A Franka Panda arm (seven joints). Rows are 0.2 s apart.
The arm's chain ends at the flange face. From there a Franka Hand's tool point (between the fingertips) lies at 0.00 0.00 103.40 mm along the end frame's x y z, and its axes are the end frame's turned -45 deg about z.
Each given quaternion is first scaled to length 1.
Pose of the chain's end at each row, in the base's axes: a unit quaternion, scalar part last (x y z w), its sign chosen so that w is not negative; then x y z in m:
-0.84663, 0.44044, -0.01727, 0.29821, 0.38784, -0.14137, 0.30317
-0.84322, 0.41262, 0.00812, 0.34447, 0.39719, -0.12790, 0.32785
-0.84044, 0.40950, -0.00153, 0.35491, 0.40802, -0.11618, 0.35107
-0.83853, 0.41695, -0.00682, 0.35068, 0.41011, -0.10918, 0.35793
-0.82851, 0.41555, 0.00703, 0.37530, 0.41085, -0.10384, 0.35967
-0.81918, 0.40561, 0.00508, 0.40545, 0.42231, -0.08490, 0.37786
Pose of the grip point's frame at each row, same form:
-0.95073, 0.08292, -0.13008, 0.26890, 0.41803, -0.09073, 0.21822
-0.93694, 0.05852, -0.12432, 0.32136, 0.42517, -0.06714, 0.24900
-0.93318, 0.05671, -0.13723, 0.32731, 0.43834, -0.05462, 0.27372
-0.93426, 0.06432, -0.14050, 0.32138, 0.44153, -0.04896, 0.27997
-0.92446, 0.06686, -0.13713, 0.34942, 0.44190, -0.03893, 0.28541
-0.91205, 0.06125, -0.15047, 0.37653, 0.45546, -0.01579, 0.30846

